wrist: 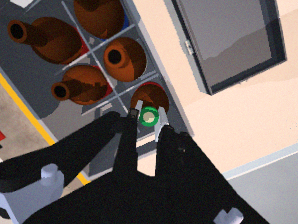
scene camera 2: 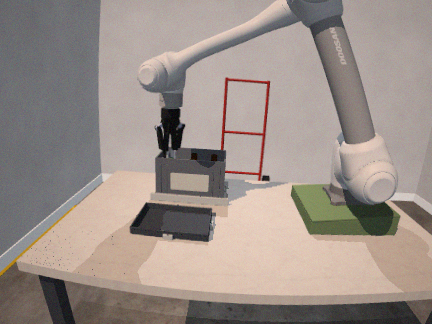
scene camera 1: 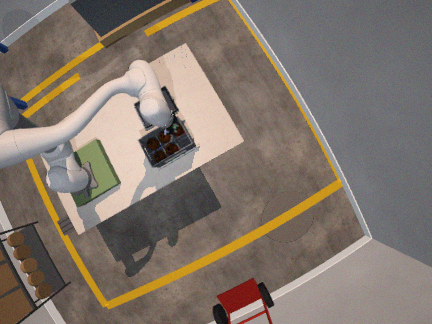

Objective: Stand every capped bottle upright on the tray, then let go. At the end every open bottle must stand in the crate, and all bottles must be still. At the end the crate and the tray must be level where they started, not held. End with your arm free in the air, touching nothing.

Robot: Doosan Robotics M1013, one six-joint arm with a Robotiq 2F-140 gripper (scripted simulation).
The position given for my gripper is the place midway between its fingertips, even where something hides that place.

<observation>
I see my gripper (scene camera 2: 169, 166), a crate (scene camera 2: 202, 177), a dark tray (scene camera 2: 157, 219) and a bottle (wrist: 152, 94).
The crate also shows in the wrist view (wrist: 34, 77). My gripper also shows in the wrist view (wrist: 148, 111).
</observation>
